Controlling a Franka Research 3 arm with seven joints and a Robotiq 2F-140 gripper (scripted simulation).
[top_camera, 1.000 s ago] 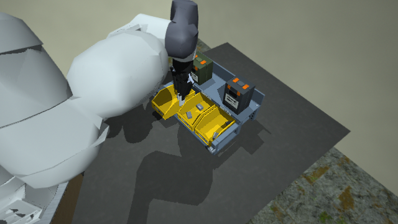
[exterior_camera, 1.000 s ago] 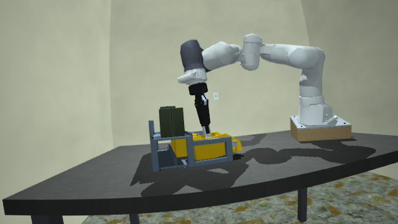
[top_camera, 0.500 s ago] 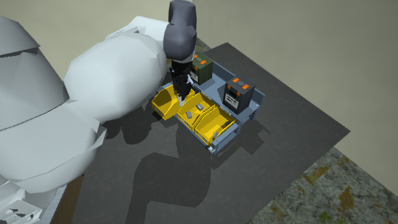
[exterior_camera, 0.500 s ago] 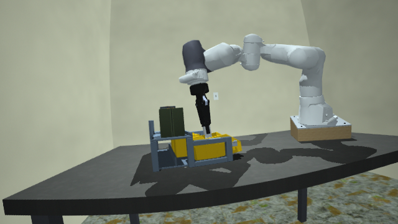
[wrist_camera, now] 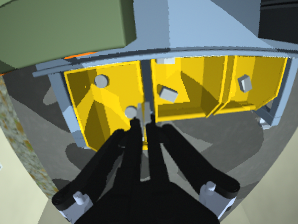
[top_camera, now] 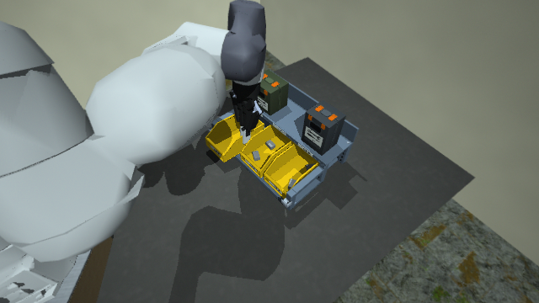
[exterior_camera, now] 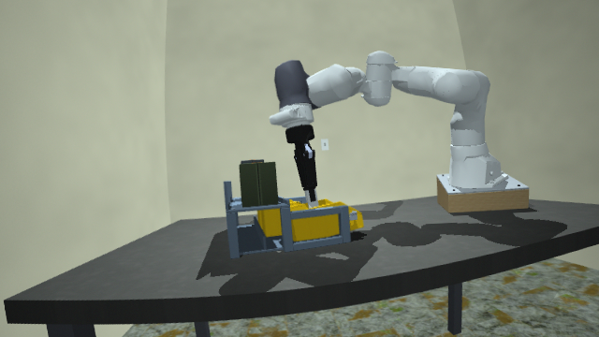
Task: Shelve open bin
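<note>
Right now the green box is 150 mm ahead of my hand, 60 mm above it and 40 mm to the left of it. The rest, counted from my hand: dark grey box: 190 mm to the right, 130 mm ahead, 70 mm above.
</note>
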